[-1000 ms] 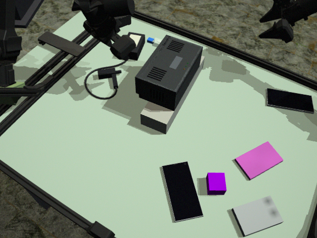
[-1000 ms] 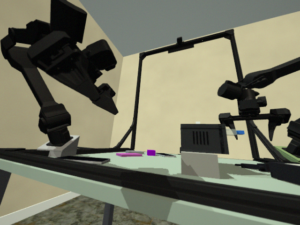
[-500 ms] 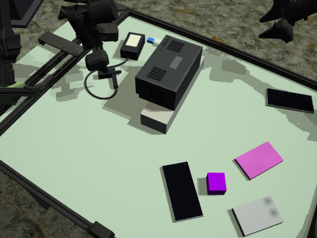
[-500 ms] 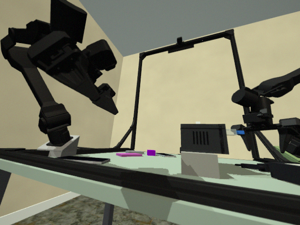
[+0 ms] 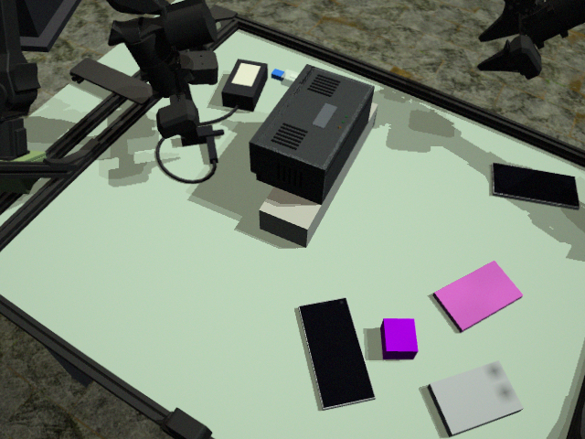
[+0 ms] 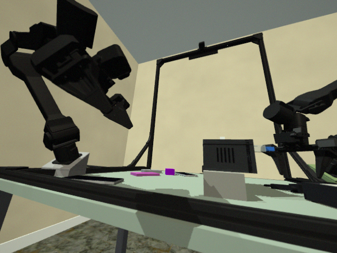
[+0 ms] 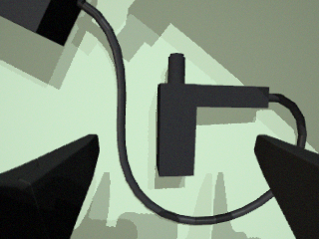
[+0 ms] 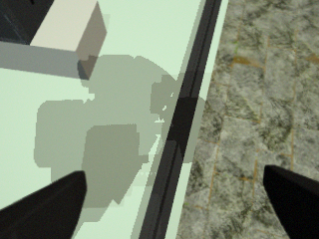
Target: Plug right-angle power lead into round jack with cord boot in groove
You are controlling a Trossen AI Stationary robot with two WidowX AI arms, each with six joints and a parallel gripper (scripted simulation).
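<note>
Now: the white plug 17 cm to the right of my left hand, 6 cm ahead of it and 4 cm above it. Round my left hand: purple cube (36 cm to the right, 34 cm behind, 6 cm below).
</note>
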